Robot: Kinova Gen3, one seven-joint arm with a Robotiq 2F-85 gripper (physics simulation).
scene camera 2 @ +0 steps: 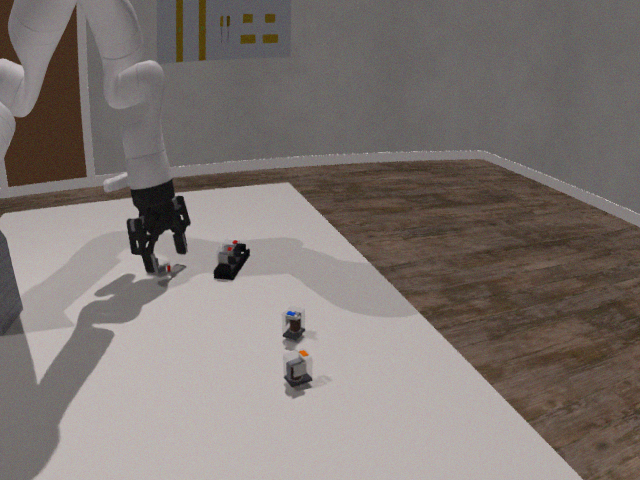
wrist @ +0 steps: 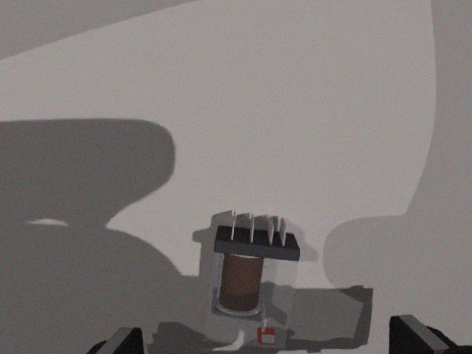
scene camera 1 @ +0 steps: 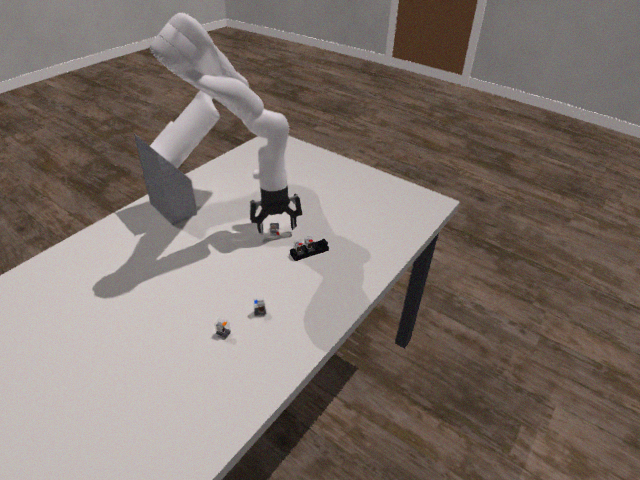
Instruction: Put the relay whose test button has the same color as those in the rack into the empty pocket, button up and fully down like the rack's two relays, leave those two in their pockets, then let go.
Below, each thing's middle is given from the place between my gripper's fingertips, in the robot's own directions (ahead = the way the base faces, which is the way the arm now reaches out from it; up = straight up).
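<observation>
With the blue-button relay (scene camera 2: pixel 293 319) as my reference, I find my hand 250 mm to the left of it and 160 mm short of it. The orange-button relay (scene camera 2: pixel 298 365) is here too, 350 mm to the right of my hand and 130 mm ahead of it.
</observation>
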